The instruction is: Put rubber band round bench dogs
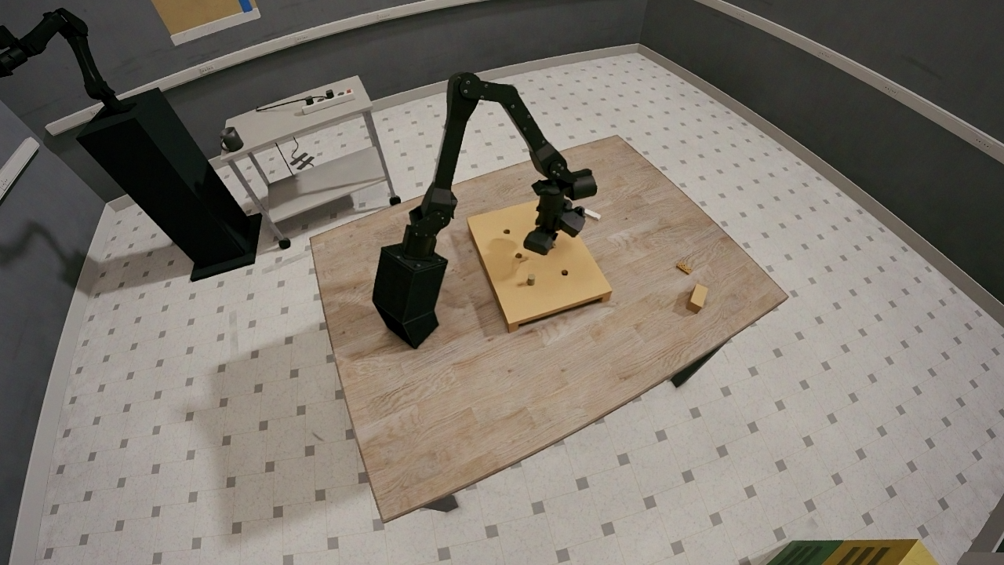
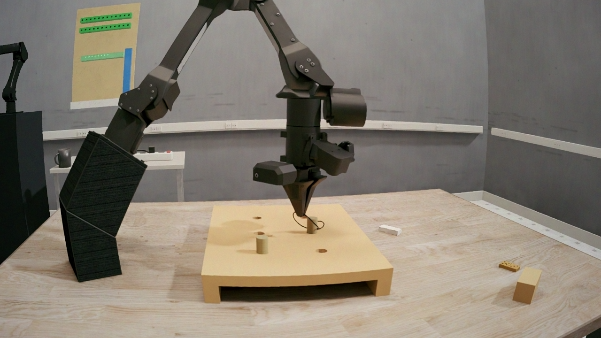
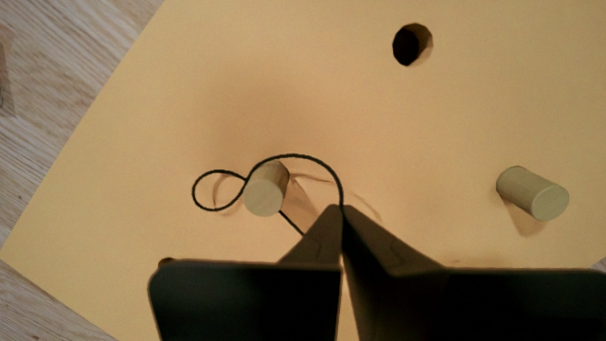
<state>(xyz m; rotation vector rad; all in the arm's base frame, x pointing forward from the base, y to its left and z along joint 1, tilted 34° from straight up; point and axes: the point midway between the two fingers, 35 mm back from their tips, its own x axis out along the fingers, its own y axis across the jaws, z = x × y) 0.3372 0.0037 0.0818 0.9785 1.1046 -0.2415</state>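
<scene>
The tan board lies 90 mm below my hand, 20 mm to the left of it and 20 mm behind it. The rest, counted from my hand: wooden block 360 mm ahead, 250 mm to the right, 110 mm below; then white block 220 mm ahead, 140 mm to the left, 120 mm below; then domino 390 mm ahead, 140 mm to the right, 120 mm below.
</scene>
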